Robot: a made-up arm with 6 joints.
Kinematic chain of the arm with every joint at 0, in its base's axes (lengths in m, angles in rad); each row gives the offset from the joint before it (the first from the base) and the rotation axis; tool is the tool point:
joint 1: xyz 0 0 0.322 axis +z
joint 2: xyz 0 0 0 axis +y
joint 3: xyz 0 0 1.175 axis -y
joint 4: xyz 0 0 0 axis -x
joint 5: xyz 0.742 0 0 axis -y
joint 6: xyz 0 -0.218 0 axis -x
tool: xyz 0 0 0
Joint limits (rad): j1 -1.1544..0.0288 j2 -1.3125..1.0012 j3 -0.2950..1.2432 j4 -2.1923..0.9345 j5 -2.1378..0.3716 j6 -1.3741..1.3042
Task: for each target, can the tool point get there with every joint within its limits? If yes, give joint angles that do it. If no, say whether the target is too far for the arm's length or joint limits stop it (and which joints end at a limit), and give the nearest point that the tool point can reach.
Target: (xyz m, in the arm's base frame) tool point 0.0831 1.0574 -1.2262
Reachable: no: joint limits stop it (at a limit: joint 1, joint 2, joint 3, joint 4) | nearest point 1.0160 0.1563 0.1934 | short by 1.923 m
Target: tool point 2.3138 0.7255 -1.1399
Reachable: no: too far | nearest point 1.3972 0.1672 0.3136 | short by 1.807 m
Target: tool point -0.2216 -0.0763 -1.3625
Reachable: no: joint limits stop it (at a limit: joint 1, joint 2, joint 3) | nearest point 0.3688 -0.9118 0.1830 | short by 1.853 m
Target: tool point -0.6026 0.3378 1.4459
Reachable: yes | joints -0.8149 -1.1328 -0.0437 -0.3225 -1.8311 -0.4953
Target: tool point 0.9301 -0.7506 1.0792
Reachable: yes | joints -0.4961 0.4389 0.0358 -0.0768 -0.4436 0.6481
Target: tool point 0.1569 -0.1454 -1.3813
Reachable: no: joint limits stop it (at a limit: joint 2, joint 3) | nearest point 0.7194 -0.6667 0.1824 | short by 1.742 m
